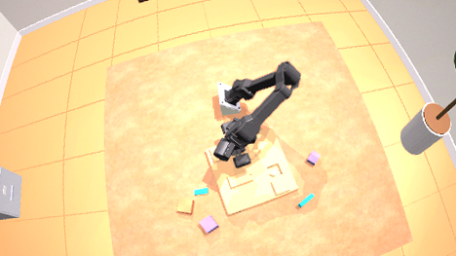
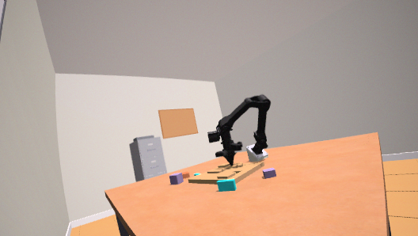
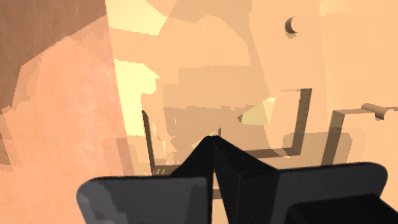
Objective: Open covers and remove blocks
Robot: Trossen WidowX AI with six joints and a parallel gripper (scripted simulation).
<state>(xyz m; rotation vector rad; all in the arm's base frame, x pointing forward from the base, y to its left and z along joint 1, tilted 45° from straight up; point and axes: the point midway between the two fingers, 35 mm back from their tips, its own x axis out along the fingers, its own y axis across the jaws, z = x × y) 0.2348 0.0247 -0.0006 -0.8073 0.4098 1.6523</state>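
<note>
Now: the cyan block 160 mm ahead of my gripper tip, 150 mm to the right of it and 20 mm below it. Round my gripper tip: orange block (220 mm to the right, 220 mm ahead, 10 mm below).
</note>
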